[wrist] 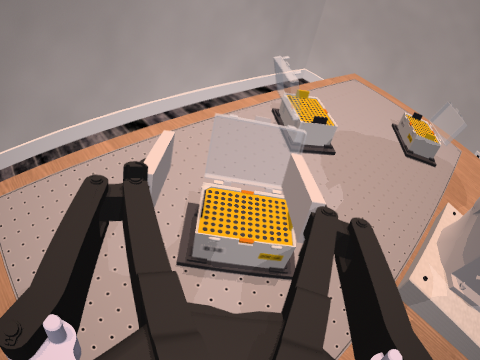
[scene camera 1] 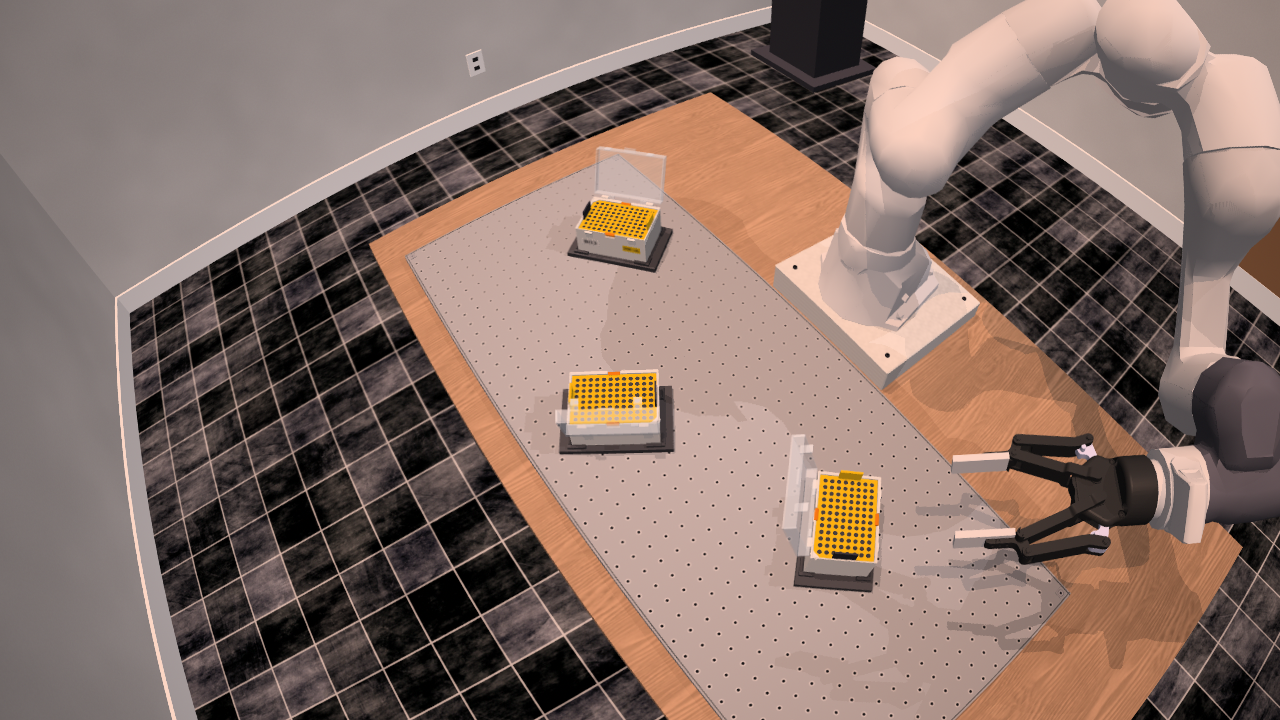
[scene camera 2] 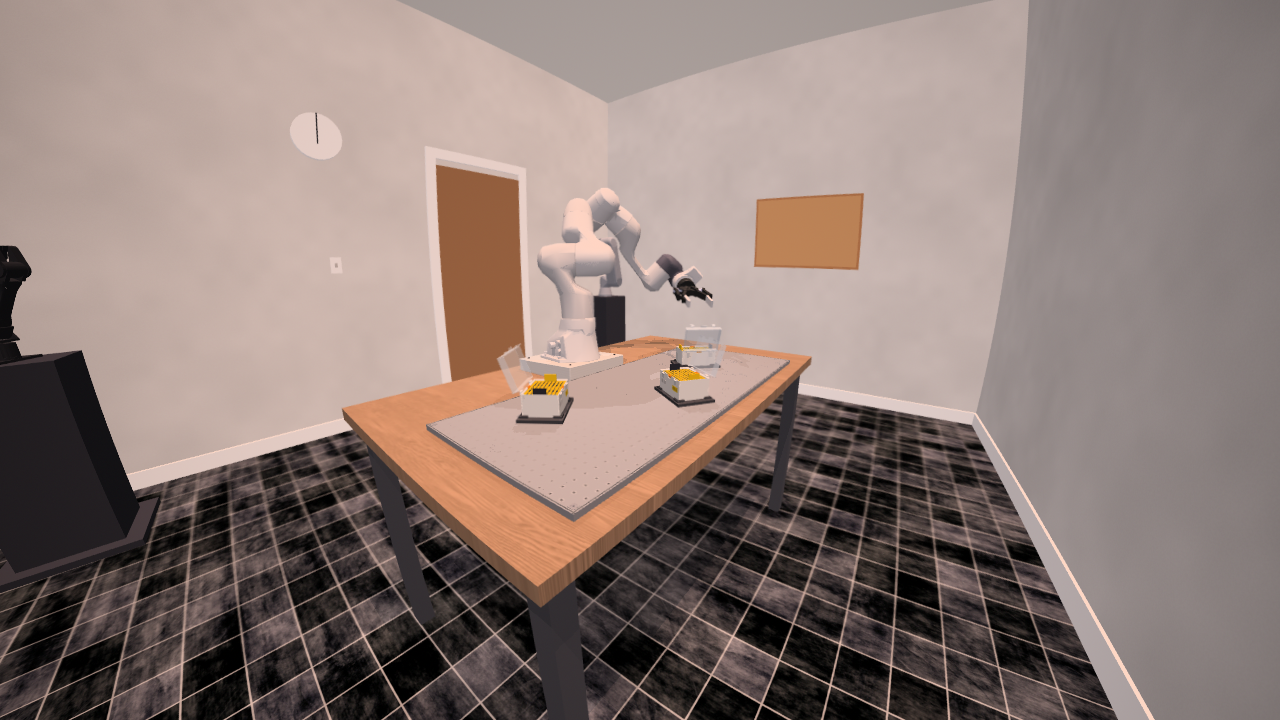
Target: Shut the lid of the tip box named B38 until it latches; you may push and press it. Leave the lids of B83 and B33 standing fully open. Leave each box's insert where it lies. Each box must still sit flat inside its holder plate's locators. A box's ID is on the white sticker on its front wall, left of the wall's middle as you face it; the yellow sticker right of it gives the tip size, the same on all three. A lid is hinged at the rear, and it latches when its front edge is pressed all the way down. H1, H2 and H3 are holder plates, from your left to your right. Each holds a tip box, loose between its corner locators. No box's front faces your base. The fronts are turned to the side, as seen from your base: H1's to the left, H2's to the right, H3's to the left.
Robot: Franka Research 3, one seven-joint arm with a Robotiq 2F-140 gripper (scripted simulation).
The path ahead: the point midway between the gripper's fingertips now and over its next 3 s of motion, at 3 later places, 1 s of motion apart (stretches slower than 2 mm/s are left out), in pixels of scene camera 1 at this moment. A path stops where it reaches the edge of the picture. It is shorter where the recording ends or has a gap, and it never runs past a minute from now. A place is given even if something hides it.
The gripper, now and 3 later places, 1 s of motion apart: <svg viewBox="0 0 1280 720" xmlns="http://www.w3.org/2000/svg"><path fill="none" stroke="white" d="M953 501L881 482L814 458L758 456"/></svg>
